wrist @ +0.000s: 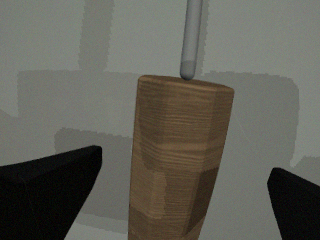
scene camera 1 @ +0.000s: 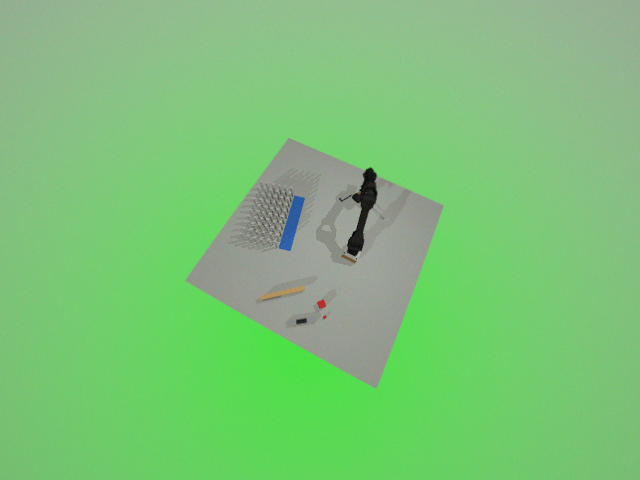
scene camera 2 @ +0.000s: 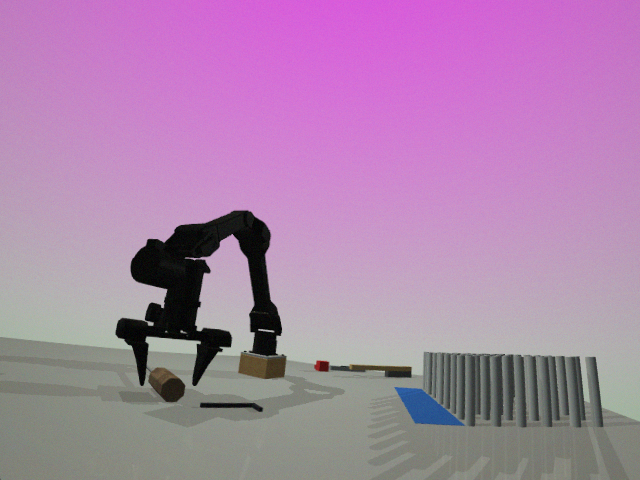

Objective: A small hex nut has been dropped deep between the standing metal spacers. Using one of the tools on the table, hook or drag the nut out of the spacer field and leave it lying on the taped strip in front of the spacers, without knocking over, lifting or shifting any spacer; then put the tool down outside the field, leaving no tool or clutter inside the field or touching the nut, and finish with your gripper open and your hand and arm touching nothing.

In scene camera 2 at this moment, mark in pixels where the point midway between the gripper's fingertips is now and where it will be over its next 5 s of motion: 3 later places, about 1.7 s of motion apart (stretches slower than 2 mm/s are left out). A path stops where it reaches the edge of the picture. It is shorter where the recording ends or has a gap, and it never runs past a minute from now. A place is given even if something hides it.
My gripper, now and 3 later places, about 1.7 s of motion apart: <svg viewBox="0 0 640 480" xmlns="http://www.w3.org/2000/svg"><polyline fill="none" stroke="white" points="169,385 172,343 165,383 188,288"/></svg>
